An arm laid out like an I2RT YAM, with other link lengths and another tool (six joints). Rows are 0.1 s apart.
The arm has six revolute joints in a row. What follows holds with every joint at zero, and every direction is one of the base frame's. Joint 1 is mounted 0.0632 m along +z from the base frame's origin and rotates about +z. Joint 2 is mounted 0.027 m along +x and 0.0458 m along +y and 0.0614 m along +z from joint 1 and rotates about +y. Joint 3 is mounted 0.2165 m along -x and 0.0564 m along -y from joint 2 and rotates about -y. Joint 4 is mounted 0.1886 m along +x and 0.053 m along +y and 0.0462 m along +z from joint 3 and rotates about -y. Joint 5 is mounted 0.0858 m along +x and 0.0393 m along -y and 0.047 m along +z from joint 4 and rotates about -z. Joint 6 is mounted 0.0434 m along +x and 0.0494 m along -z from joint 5 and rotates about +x. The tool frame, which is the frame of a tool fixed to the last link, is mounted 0.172 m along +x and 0.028 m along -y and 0.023 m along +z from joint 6; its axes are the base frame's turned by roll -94.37, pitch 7.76 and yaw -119.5 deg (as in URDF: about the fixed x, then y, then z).
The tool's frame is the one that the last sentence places.
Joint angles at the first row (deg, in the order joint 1, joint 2, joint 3, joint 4, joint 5, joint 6):
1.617, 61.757, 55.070, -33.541, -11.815, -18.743
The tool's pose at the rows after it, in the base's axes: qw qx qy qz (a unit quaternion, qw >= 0); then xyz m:
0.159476, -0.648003, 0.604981, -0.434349, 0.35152, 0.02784, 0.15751
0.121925, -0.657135, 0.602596, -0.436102, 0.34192, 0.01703, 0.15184
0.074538, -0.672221, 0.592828, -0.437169, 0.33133, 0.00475, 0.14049
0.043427, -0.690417, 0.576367, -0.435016, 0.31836, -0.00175, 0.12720
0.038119, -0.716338, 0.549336, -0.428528, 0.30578, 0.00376, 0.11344
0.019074, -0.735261, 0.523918, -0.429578, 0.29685, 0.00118, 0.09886
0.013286, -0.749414, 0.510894, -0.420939, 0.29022, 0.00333, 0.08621
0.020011, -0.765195, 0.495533, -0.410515, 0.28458, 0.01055, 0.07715
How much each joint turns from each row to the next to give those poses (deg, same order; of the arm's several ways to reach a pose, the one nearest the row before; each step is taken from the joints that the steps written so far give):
0.036, -0.911, 0.927, -5.045, 3.120, -1.736
-0.039, 0.379, 2.321, -5.102, 2.945, -1.467
0.068, 1.152, 1.703, -4.645, 3.621, -2.295
-0.183, -0.457, -0.934, -2.724, 1.787, -2.831
0.057, -1.658, -2.798, -0.973, -0.889, -3.729
-0.029, -0.651, -2.759, 0.057, 1.152, -3.569
-0.033, -0.066, -2.138, 0.304, -0.375, -1.775
-0.062, -0.212, -1.632, 0.144, -1.700, -2.077

